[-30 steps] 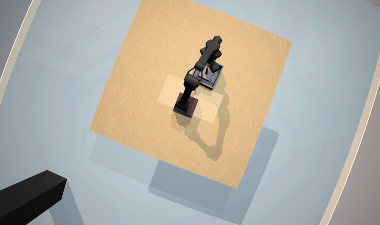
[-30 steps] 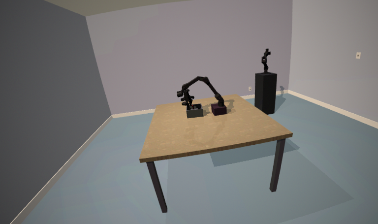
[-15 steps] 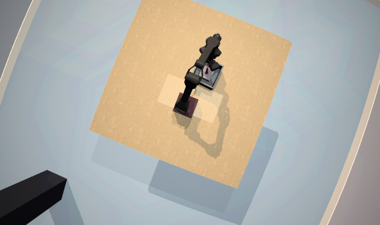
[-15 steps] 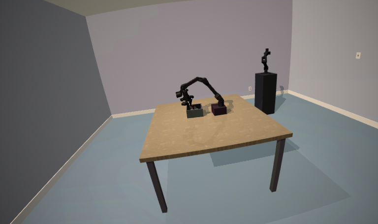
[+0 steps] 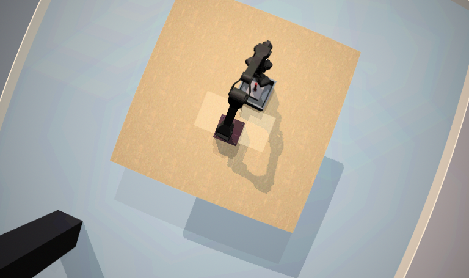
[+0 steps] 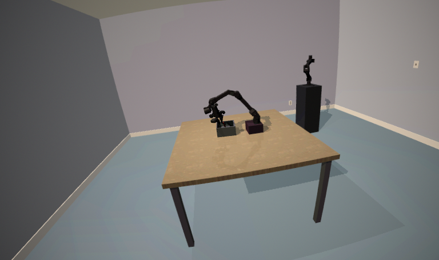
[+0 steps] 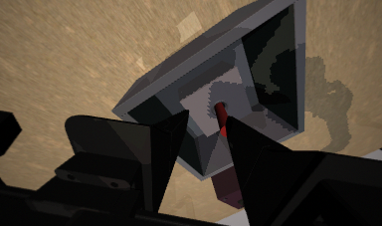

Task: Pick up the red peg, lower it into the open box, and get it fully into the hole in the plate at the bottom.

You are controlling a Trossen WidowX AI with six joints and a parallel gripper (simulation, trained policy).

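The red peg lies 40 mm behind my gripper tip, 10 mm to the right of it and 30 mm below it. Also, from my gripper tip: plate (50 mm behind, 10 mm to the right, 70 mm below); grey box (50 mm behind, 10 mm to the right, 90 mm below).
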